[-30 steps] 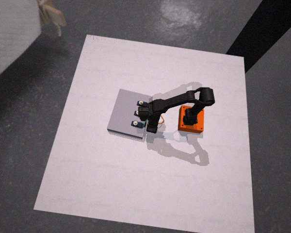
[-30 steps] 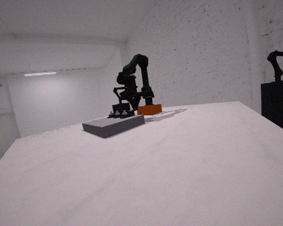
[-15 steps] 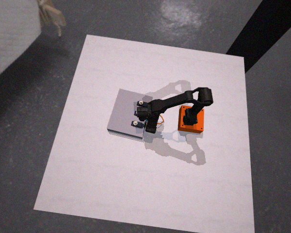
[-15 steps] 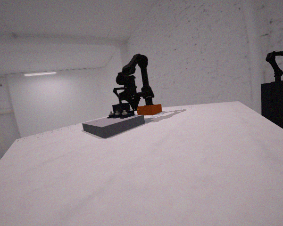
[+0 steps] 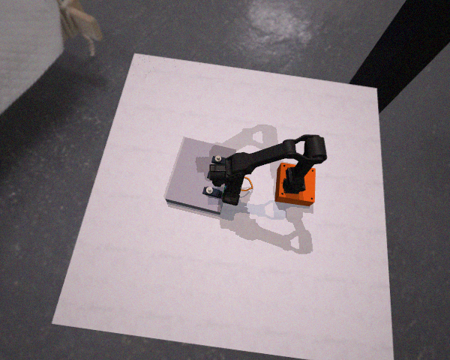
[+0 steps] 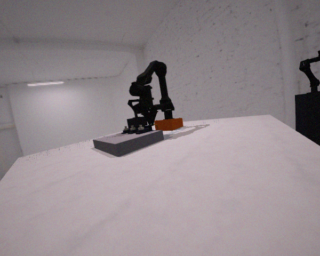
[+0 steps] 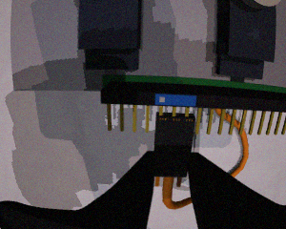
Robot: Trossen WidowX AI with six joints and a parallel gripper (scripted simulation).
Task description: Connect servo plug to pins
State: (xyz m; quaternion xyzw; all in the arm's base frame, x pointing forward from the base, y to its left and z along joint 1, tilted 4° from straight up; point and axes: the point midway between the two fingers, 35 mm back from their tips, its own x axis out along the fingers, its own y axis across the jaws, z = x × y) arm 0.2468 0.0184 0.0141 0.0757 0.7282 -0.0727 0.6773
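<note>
My gripper tip is now 3 cm short of the blue mark and 1 cm to the left of it. Round my gripper tip: grey holder: 18 cm ahead, 8 cm to the right, 5 cm below.
</note>
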